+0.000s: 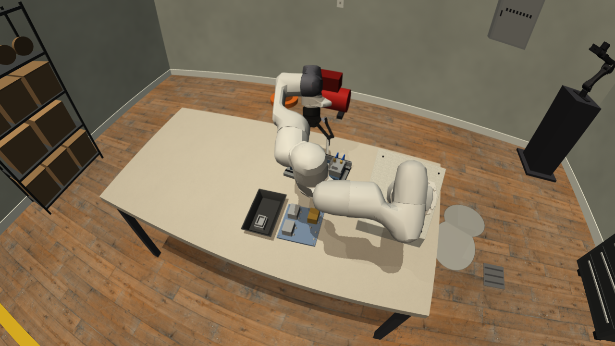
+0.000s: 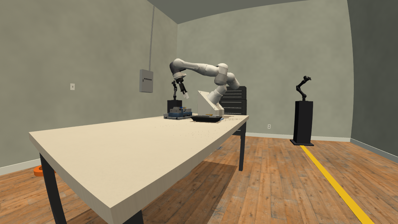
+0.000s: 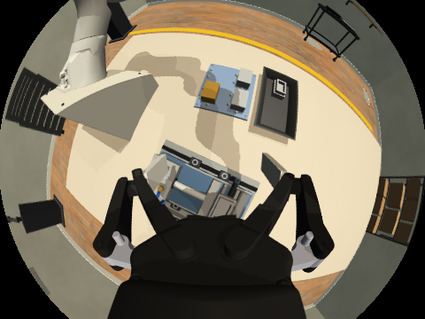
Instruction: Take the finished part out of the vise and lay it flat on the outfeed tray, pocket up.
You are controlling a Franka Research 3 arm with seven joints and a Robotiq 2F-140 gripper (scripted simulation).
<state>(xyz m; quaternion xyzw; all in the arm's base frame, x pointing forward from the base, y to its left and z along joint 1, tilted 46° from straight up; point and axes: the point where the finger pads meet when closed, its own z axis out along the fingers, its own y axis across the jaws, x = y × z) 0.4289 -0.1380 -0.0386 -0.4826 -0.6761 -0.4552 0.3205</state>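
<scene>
Right now the blue vise is 2 cm behind my hand, 8 cm to the right of it and 17 cm below it. The rest, counted from my hand: grey actuator box (11 cm behind, 6 cm to the right, 13 cm below); blue fixture plate (3 cm behind, 26 cm to the left, 21 cm below); orange block (7 cm behind, 21 cm to the left, 18 cm below).
</scene>
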